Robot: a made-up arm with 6 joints.
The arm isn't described. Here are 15 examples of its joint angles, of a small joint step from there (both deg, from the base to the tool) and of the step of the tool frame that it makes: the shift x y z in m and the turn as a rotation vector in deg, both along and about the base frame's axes.
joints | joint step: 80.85 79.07 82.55 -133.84 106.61 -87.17 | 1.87 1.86 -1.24 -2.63 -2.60 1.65
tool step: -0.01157 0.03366 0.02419 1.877 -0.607 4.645
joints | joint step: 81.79 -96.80 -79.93 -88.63 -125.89 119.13 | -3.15 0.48 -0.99 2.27 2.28 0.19
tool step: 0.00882 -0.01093 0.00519 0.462 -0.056 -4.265
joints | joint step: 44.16 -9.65 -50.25 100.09 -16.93 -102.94 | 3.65 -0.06 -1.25 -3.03 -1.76 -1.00
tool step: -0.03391 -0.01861 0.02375 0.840 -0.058 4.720
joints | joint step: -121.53 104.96 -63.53 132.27 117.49 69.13 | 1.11 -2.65 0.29 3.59 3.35 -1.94
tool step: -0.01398 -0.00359 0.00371 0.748 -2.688 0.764
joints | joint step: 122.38 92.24 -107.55 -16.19 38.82 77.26 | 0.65 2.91 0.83 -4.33 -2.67 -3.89
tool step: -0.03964 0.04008 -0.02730 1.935 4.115 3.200
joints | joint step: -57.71 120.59 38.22 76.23 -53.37 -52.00 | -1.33 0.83 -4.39 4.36 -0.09 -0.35
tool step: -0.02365 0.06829 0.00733 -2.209 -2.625 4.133
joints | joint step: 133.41 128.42 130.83 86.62 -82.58 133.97 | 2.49 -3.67 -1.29 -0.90 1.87 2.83
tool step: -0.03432 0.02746 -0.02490 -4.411 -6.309 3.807
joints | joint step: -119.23 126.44 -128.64 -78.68 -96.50 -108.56 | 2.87 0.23 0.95 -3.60 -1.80 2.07
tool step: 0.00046 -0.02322 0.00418 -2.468 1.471 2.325
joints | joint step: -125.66 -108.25 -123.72 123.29 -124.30 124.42 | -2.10 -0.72 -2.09 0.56 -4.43 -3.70
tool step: 0.02550 0.03967 0.00622 2.150 -3.976 -8.615
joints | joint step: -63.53 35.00 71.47 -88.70 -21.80 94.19 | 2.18 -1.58 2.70 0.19 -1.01 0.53
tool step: -0.01483 -0.00594 -0.00355 -0.634 2.286 -0.073
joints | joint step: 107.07 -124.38 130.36 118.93 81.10 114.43 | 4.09 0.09 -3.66 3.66 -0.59 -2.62
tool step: -0.00296 0.01727 0.00818 1.267 2.946 0.079
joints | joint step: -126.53 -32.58 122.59 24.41 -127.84 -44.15 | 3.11 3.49 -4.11 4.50 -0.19 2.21
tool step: -0.01561 -0.11694 -0.04253 -9.033 -1.551 4.036
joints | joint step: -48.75 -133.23 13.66 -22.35 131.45 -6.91 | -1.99 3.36 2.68 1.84 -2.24 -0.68
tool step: -0.01288 -0.01639 0.00031 -3.897 -1.331 2.493
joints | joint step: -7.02 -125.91 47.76 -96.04 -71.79 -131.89 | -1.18 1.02 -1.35 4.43 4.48 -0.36
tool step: -0.01924 0.02737 0.01581 -0.798 -1.111 -2.560
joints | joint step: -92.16 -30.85 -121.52 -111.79 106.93 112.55 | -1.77 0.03 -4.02 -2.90 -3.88 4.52
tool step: 0.02917 0.02579 -0.01983 2.501 -4.753 -7.340
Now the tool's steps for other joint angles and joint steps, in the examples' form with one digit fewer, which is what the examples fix.
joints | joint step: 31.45 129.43 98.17 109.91 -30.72 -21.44 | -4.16 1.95 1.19 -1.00 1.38 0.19
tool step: -0.0251 -0.0329 0.0034 0.54 0.79 -4.83
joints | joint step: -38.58 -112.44 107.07 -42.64 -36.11 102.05 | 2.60 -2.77 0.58 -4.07 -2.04 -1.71
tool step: 0.0402 -0.0413 0.0127 4.01 3.50 2.51
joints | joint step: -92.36 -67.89 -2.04 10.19 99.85 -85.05 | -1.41 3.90 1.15 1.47 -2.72 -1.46
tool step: 0.0149 0.0079 -0.0181 -3.65 3.90 -3.40
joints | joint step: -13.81 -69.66 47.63 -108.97 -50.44 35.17 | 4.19 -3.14 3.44 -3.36 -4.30 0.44
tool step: 0.0597 -0.0022 -0.0074 -1.41 2.93 7.55
